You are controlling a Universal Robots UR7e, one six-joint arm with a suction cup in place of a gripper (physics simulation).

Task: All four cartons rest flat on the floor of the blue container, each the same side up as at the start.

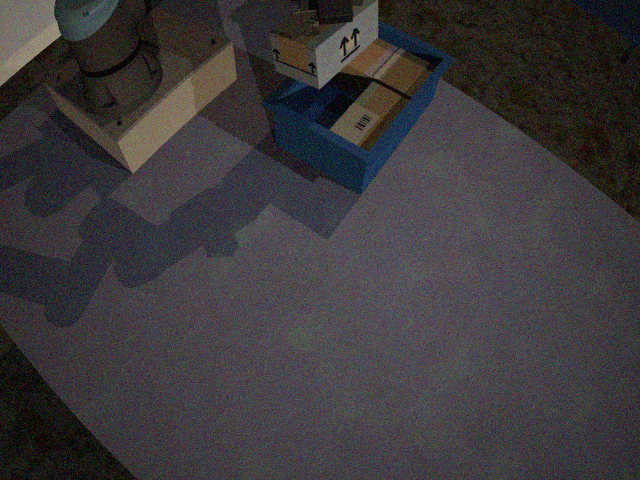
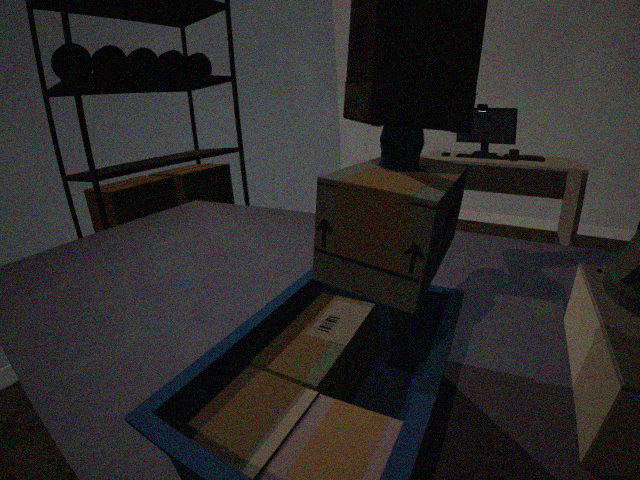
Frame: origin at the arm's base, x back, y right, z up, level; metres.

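Seen in the pictures: hand, tool point: (image 2: pixel 397 182); arm's base, link origin: (image 1: pixel 123 85).
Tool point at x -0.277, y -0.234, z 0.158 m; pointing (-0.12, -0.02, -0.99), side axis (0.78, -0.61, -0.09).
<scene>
Pixels of each thing's top centre, then the offset from my tool point to it. Level surfaces: height alone.
- blue container, top centre: (image 2: pixel 330 347) (image 1: pixel 366 75) dx -0.028, dy -0.064, dz -0.140 m
- second carton, top centre: (image 2: pixel 246 416) (image 1: pixel 405 71) dx -0.049, dy -0.152, dz -0.168 m
- third carton, top centre: (image 2: pixel 334 457) (image 1: pixel 366 52) dx +0.030, dy -0.136, dz -0.170 m
- table top, surface height: dz -0.260 m
The suction gripper (image 1: pixel 333 11) (image 2: pixel 401 161) holds a carton (image 1: pixel 345 54) (image 2: pixel 372 232) by its top. This carton is upright, its printed arrows pointing up, and hangs over one end of the blue container (image 1: pixel 320 139) (image 2: pixel 206 361). Three cartons lie in the container. One with a barcode label (image 1: pixel 356 124) (image 2: pixel 305 356) lies along the long wall away from the robot base. A second carton (image 1: pixel 408 72) (image 2: pixel 253 405) lies end to end with it. A third carton (image 1: pixel 373 59) (image 2: pixel 341 439) lies beside the second. The container floor shows dark beside the barcode carton, beneath the held one.
The robot base stands on a pale block (image 1: pixel 175 108) (image 2: pixel 589 351) beside the container. A dark shelf rack (image 2: pixel 238 129) and a desk (image 2: pixel 573 201) with a monitor (image 2: pixel 496 125) stand in the background. Arm shadows fall across the table top (image 1: pixel 387 335) (image 2: pixel 170 268).
</scene>
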